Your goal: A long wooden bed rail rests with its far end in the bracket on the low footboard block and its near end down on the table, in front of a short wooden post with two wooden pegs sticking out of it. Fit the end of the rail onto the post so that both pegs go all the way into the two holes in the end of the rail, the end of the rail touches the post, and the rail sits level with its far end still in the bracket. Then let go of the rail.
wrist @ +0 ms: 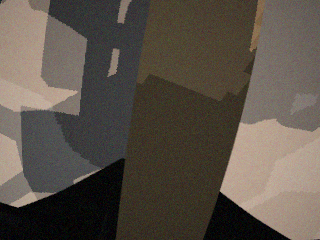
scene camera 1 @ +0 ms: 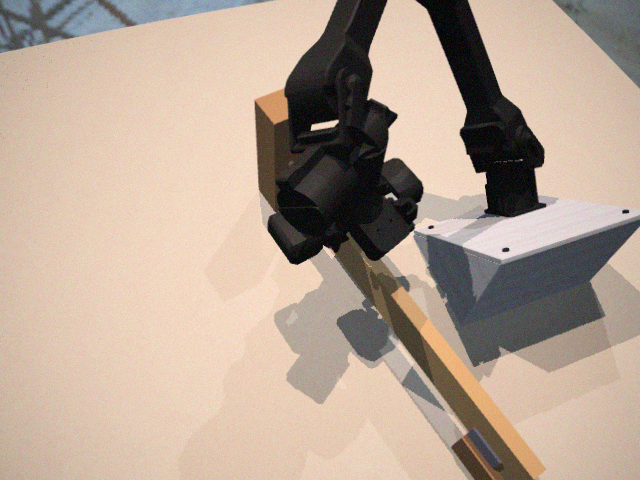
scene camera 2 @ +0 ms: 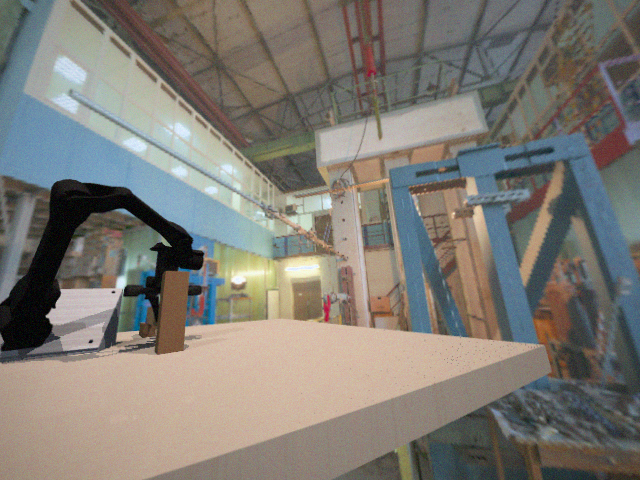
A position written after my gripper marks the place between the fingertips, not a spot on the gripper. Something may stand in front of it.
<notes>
I see my gripper (scene camera 1: 341, 246), a wooden rail (scene camera 1: 469, 401) and a wooden post (scene camera 2: 171, 321).
The wooden rail is seen too in the wrist view (wrist: 194, 71). My gripper shows as well in the wrist view (wrist: 153, 174) and in scene camera 2 (scene camera 2: 161, 322).
</notes>
